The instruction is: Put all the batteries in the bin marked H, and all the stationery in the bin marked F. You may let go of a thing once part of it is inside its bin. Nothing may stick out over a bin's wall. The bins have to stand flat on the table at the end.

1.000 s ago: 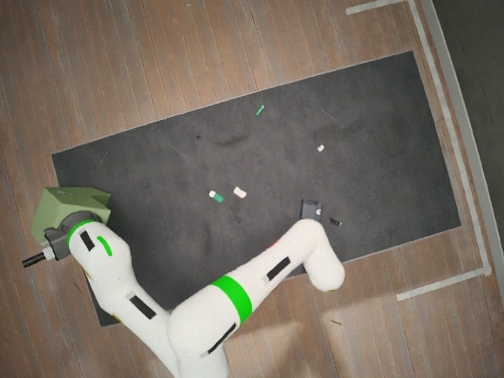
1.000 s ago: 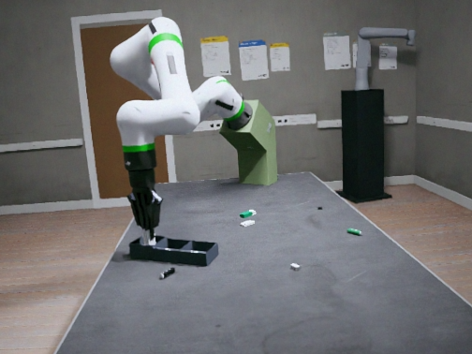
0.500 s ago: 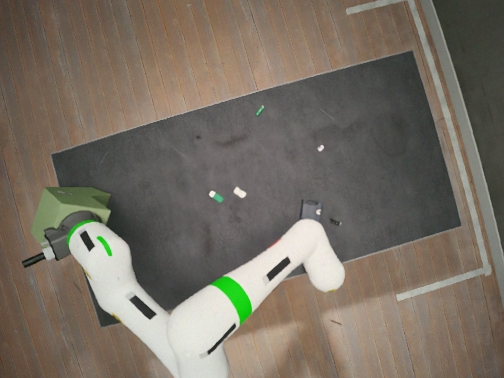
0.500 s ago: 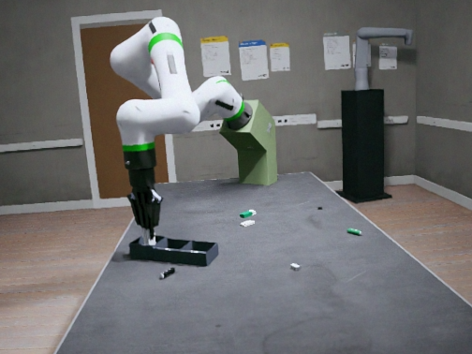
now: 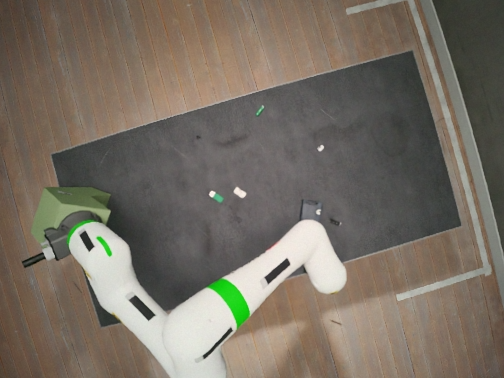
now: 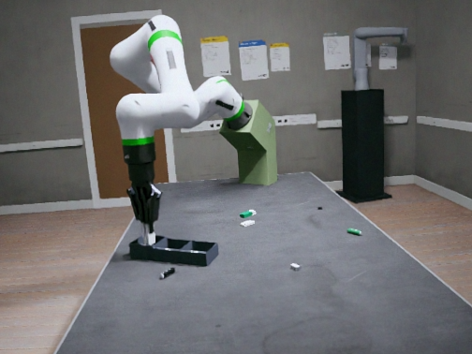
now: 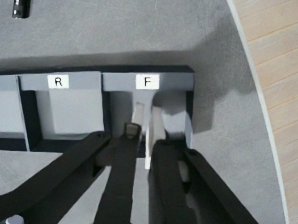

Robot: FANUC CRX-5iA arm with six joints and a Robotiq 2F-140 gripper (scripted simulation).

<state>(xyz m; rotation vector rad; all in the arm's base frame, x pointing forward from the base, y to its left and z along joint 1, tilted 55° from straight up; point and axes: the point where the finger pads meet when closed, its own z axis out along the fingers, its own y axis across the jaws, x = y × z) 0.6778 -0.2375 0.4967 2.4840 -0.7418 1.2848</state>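
Right now the tray is 60 mm to the left of my hand, 50 mm below it and 50 mm ahead of it. Round my hand: black battery (180 mm ahead, 60 mm below, 30 mm to the left); then green-and-white block (390 mm to the left, 250 mm behind, 60 mm below); then white eraser-like piece (350 mm to the left, 140 mm behind, 60 mm below).
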